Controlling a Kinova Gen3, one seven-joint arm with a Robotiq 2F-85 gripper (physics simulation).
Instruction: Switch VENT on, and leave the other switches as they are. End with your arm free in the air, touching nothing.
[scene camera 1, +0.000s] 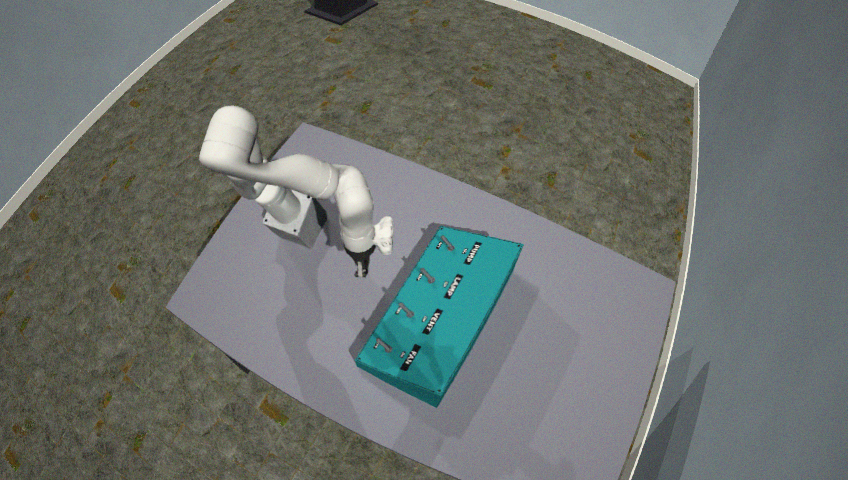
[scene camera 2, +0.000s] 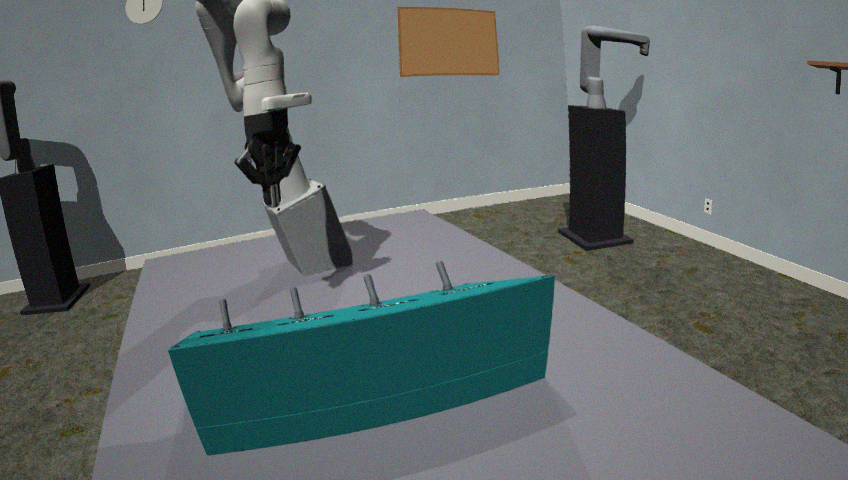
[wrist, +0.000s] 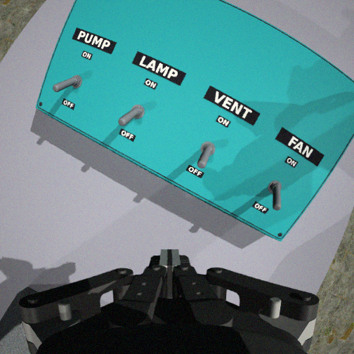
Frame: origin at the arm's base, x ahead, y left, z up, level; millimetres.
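Seen in the pictures: gripper, between the fingertips: (scene camera 1: 364, 270) (scene camera 2: 273, 206); arm's base, origin of its link: (scene camera 1: 286, 209) (scene camera 2: 292, 194).
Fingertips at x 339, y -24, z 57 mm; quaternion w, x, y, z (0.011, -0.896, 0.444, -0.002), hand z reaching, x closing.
Offsets run from my fingertips to a thing's top centre. Level surfaces: height alone.
The teal switch panel (scene camera 1: 479, 293) (scene camera 2: 368, 362) (wrist: 172, 30) stands on the grey table top with four grey levers. The VENT lever {dz -103, dx +110, dy +24 mm} (scene camera 1: 406, 309) (scene camera 2: 297, 303) (wrist: 205, 155) leans towards its OFF label. The PUMP lever {dz -103, dx +74, dy +261 mm} (scene camera 1: 446, 242) (scene camera 2: 443, 276) (wrist: 67, 83), LAMP lever {dz -103, dx +92, dy +142 mm} (scene camera 1: 427, 275) (scene camera 2: 371, 290) (wrist: 132, 115) and FAN lever {dz -103, dx +129, dy -95 mm} (scene camera 1: 383, 344) (scene camera 2: 224, 315) (wrist: 276, 195) also lean to the OFF side. My gripper (scene camera 1: 360, 273) (scene camera 2: 272, 199) (wrist: 169, 260) is shut and empty, in the air between the arm's base and the panel's lever side, touching nothing.
The arm's grey base block (scene camera 1: 289, 222) (scene camera 2: 306, 234) stands on the table top {dz -232 mm} (scene camera 1: 595, 333) behind the gripper. Dark pedestals (scene camera 2: 596, 172) (scene camera 2: 41, 237) with other arms stand on the floor beyond the table. A brown board (scene camera 2: 448, 41) hangs on the wall.
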